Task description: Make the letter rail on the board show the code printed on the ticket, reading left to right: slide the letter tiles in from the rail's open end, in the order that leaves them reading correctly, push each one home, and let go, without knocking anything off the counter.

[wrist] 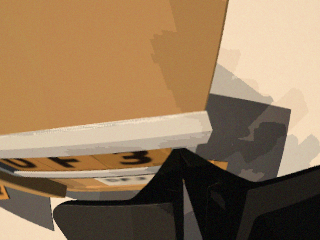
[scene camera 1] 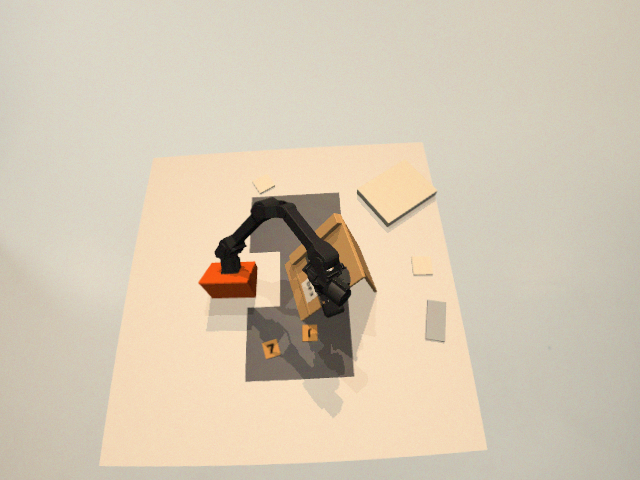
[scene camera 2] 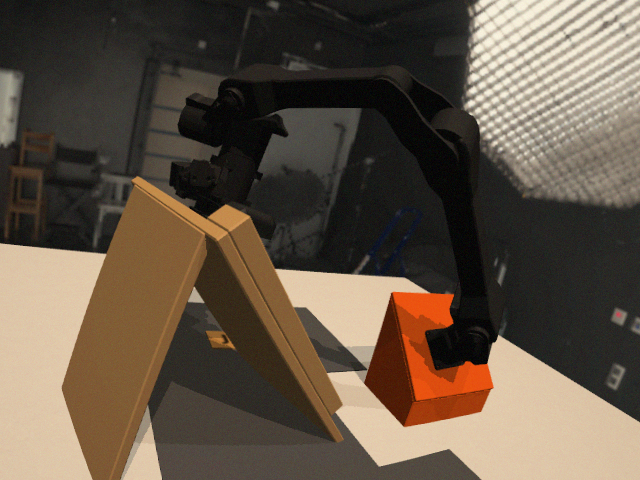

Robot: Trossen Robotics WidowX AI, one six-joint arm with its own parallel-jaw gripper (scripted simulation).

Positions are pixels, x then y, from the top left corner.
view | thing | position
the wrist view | my gripper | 179, 154
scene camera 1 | grey card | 435, 329
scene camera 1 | cream slab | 391, 195
